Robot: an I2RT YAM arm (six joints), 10 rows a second.
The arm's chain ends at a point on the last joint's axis. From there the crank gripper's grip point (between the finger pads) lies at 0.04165 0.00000 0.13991 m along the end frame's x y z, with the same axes.
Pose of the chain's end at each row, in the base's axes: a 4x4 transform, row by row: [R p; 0 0 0 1], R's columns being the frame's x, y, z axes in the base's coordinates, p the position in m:
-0.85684, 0.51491, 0.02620, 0.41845; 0.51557, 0.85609, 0.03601, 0.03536; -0.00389, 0.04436, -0.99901, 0.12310; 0, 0, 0, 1
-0.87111, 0.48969, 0.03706, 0.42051; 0.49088, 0.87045, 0.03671, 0.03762; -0.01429, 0.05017, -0.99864, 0.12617; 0, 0, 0, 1
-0.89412, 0.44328, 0.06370, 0.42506; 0.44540, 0.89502, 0.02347, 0.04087; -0.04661, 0.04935, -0.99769, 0.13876; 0, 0, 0, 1
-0.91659, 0.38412, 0.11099, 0.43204; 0.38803, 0.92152, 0.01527, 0.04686; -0.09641, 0.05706, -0.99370, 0.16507; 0, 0, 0, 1
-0.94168, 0.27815, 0.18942, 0.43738; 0.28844, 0.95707, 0.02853, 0.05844; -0.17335, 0.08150, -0.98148, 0.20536; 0, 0, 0, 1
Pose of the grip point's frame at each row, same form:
-0.85684, 0.51491, 0.02620, 0.38643; 0.51557, 0.85609, 0.03601, 0.06187; -0.00389, 0.04436, -0.99901, -0.01683; 0, 0, 0, 1
-0.87111, 0.48969, 0.03706, 0.38941; 0.49088, 0.87045, 0.03671, 0.06320; -0.01429, 0.05017, -0.99864, -0.01414; 0, 0, 0, 1
-0.89412, 0.44328, 0.06370, 0.39673; 0.44540, 0.89502, 0.02347, 0.06270; -0.04661, 0.04935, -0.99769, -0.00277; 0, 0, 0, 1
-0.91659, 0.38412, 0.11099, 0.40939; 0.38803, 0.92152, 0.01527, 0.06516; -0.09641, 0.05706, -0.99370, 0.02203; 0, 0, 0, 1
-0.94168, 0.27815, 0.18942, 0.42466; 0.28844, 0.95707, 0.02853, 0.07445; -0.17335, 0.08150, -0.98148, 0.06082; 0, 0, 0, 1

